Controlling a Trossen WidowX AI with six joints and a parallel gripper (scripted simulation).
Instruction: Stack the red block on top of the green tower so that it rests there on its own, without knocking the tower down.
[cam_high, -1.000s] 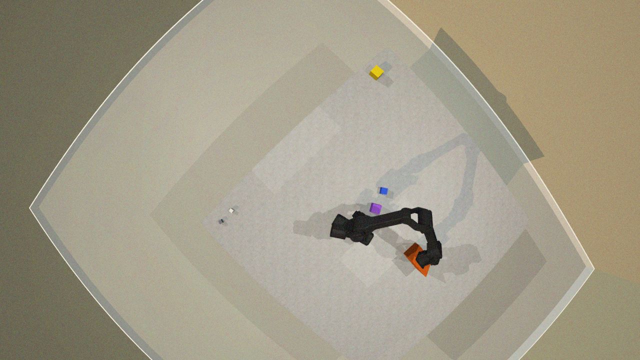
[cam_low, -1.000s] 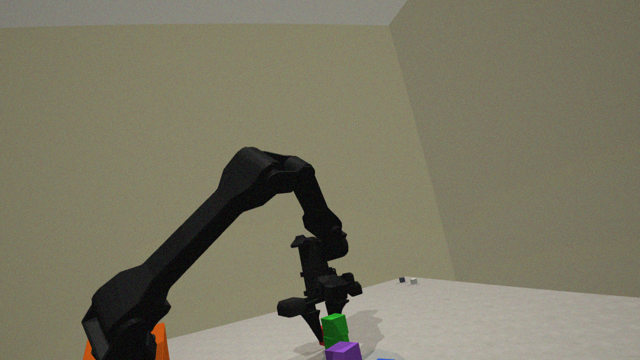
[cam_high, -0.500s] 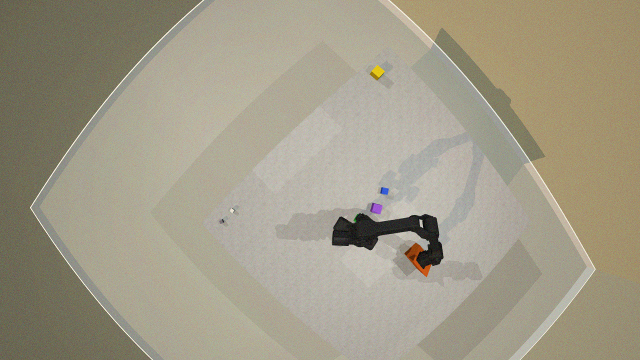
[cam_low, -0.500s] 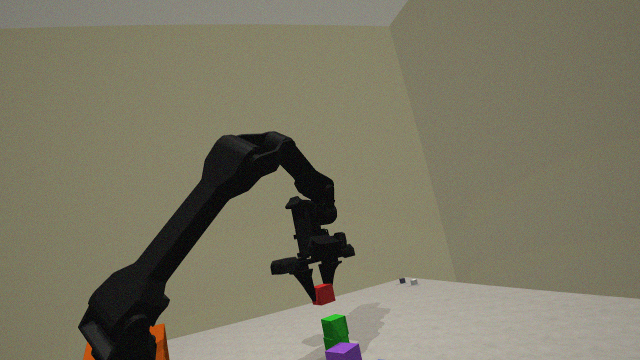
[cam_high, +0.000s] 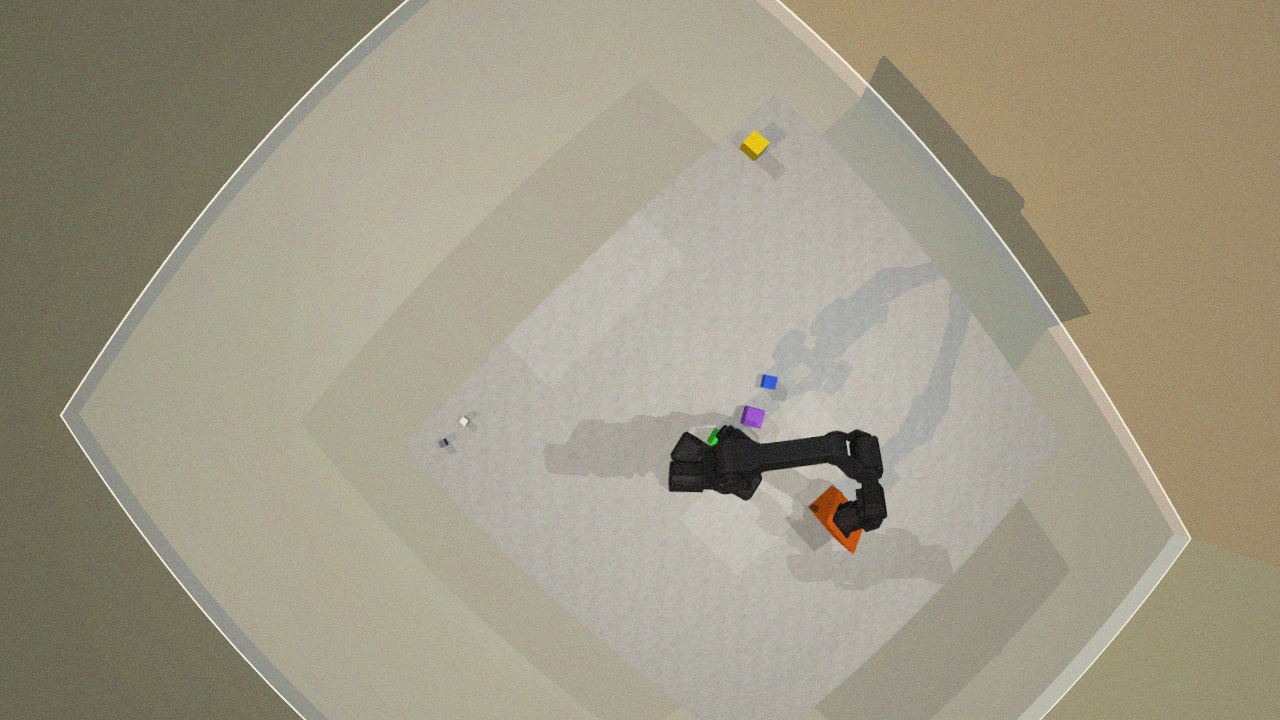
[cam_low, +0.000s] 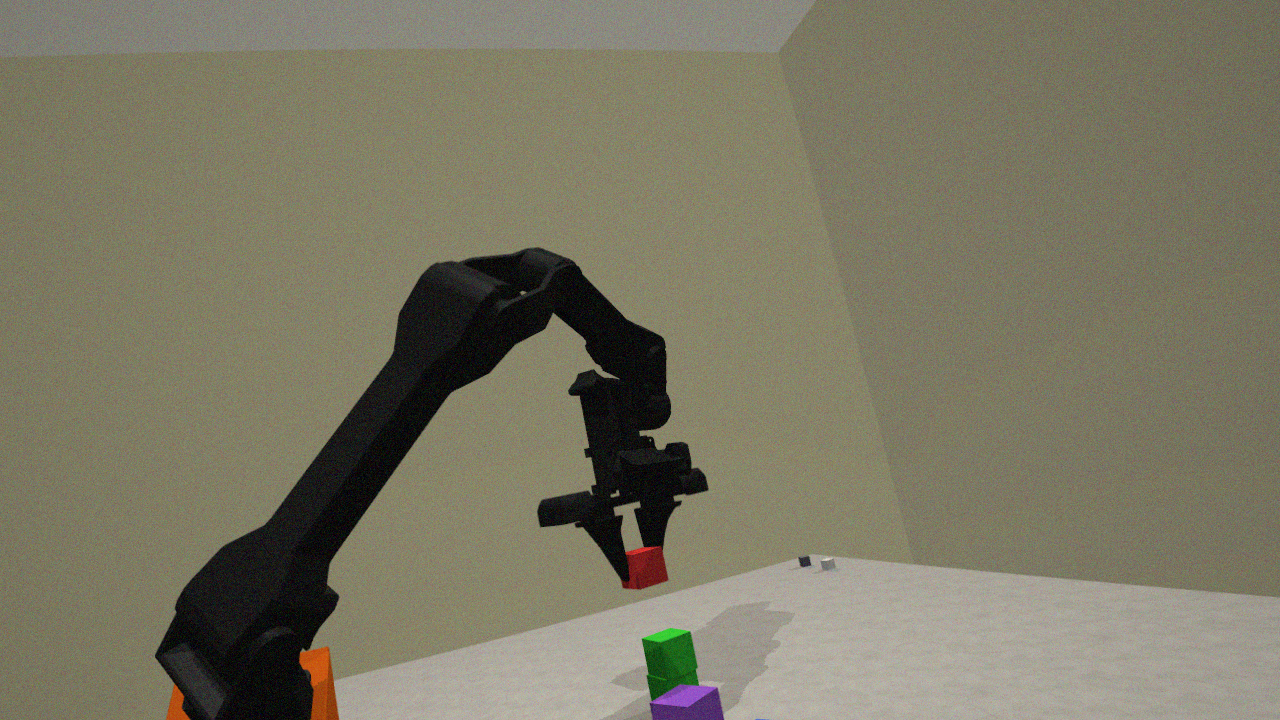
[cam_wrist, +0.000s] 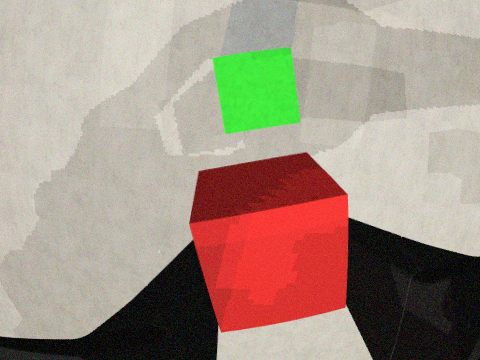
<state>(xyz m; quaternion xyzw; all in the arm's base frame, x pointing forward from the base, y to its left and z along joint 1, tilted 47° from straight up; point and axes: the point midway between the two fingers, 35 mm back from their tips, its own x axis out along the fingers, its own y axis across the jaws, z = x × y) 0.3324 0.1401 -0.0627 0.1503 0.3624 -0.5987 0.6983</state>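
My gripper tip is now 140 mm to the left of the purple block, 100 mm above it and 10 mm past it. Round my gripper tip: red block: 10 mm above; white block: 410 mm ahead, 390 mm to the left, 120 mm below; blue block: 220 mm to the right, 110 mm below, 20 mm ahead.
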